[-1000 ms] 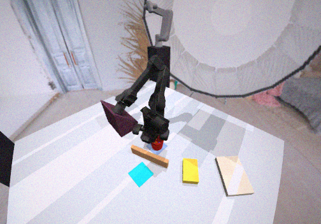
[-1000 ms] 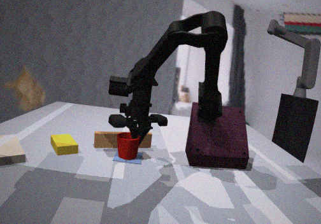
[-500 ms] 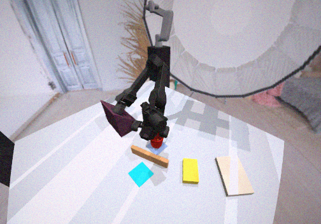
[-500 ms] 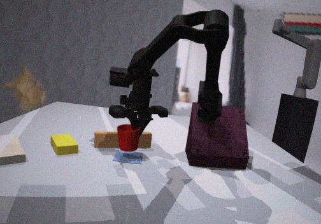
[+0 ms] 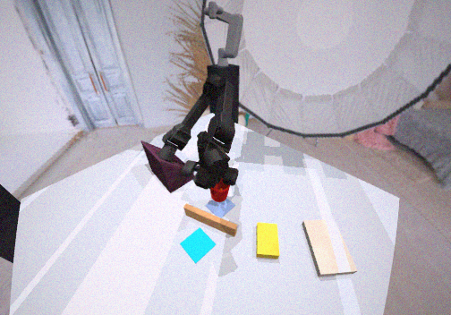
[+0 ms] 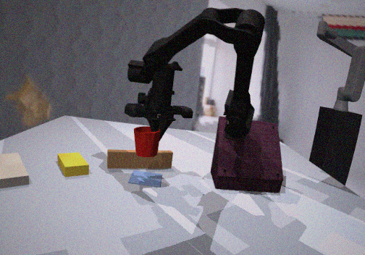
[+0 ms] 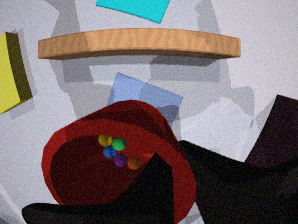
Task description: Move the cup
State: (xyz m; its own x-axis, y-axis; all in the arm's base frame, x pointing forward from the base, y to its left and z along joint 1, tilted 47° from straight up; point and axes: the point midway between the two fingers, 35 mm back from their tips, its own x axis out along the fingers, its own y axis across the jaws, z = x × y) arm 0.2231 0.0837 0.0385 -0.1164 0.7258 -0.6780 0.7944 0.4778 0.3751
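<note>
The cyan pad is 10 cm ahead of my gripper tip, 13 cm to the right of it and 12 cm below it. The rest, counted from my gripper tip: wooden bar (6 cm ahead, 6 cm to the right, 9 cm below); then red cup (2 cm ahead, 2 cm to the left); then pale blue pad (2 cm ahead, 2 cm to the left, 12 cm below).
</note>
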